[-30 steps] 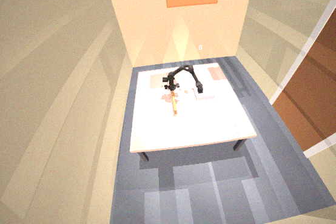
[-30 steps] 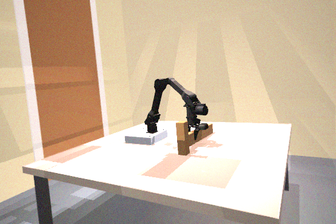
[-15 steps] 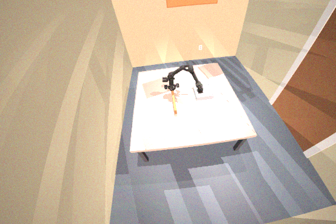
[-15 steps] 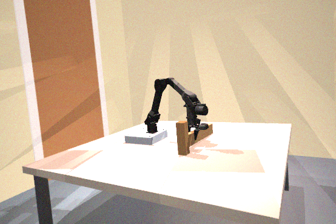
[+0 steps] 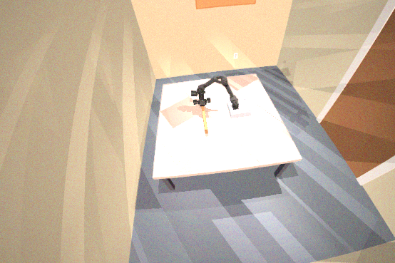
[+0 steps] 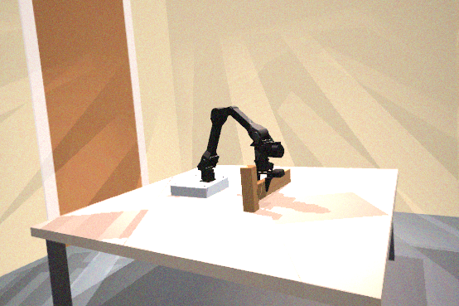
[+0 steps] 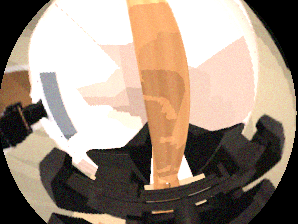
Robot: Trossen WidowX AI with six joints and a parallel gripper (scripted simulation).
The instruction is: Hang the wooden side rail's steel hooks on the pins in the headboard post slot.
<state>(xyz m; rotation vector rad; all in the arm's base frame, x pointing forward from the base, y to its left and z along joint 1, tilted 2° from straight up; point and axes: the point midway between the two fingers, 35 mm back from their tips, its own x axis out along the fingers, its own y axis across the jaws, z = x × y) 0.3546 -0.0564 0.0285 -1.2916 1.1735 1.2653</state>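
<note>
My gripper tip is 10 mm short of the wooden headboard post, 130 mm to the left of it and 40 mm below it.
</note>
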